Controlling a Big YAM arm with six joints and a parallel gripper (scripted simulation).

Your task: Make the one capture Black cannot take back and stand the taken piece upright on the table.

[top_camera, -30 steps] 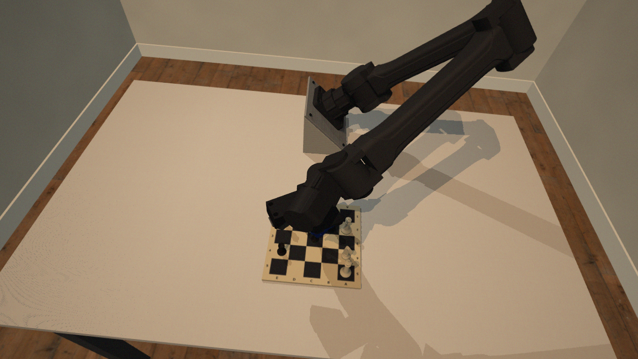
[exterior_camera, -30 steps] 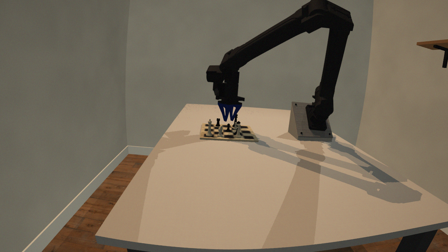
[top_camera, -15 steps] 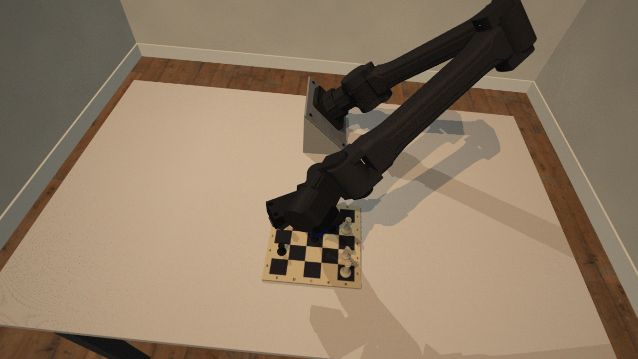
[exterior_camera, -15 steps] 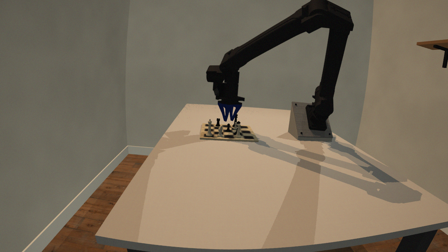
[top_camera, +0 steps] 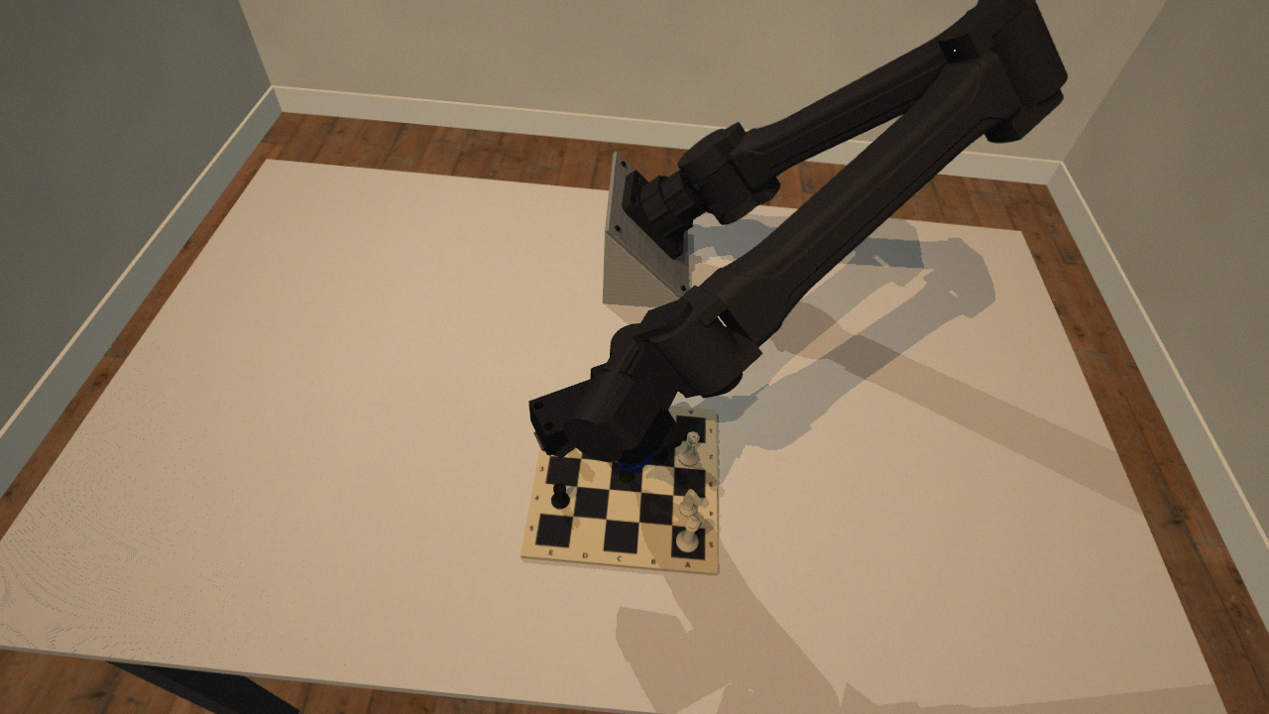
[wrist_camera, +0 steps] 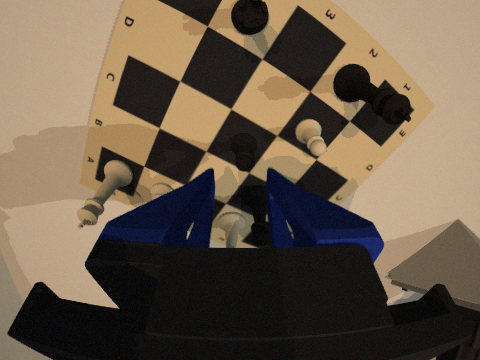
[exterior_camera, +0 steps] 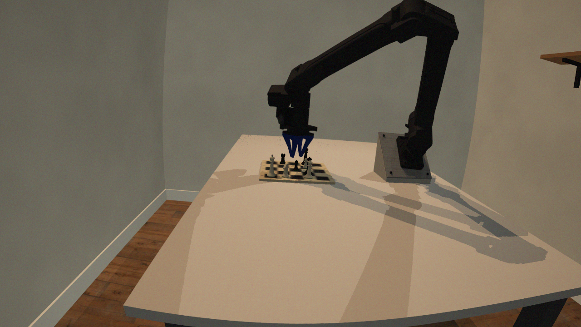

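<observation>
Now: hand 4 cm above the black pawn. Round my hand: white pawn: 4 cm below, 3 cm to the right, 3 cm behind; then chessboard: 5 cm below; then black king: 8 cm to the right, 4 cm behind, 2 cm below.
</observation>
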